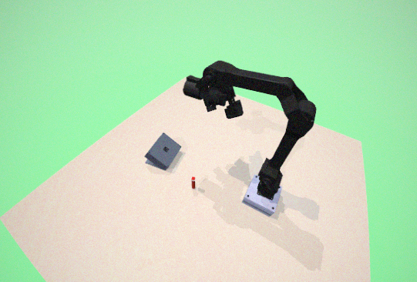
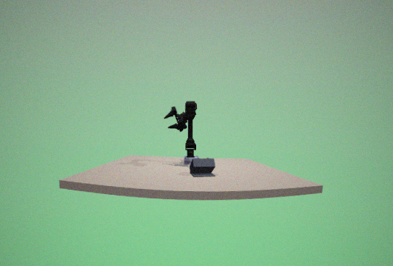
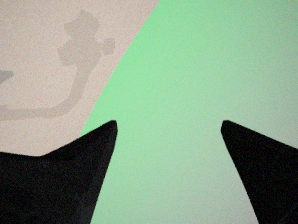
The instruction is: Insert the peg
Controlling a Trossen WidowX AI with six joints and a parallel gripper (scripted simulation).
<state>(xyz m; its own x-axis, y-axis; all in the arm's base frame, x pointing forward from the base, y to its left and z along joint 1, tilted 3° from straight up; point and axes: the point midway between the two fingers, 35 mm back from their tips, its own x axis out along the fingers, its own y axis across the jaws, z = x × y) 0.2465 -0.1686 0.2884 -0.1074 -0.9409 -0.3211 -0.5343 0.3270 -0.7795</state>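
Now: the red square-sided peg 30 cm to the left of my gripper tip, 26 cm below it and 3 cm ahead of it. Round my gripper tip: sloped panel: 27 cm below, 23 cm to the left, 23 cm ahead.
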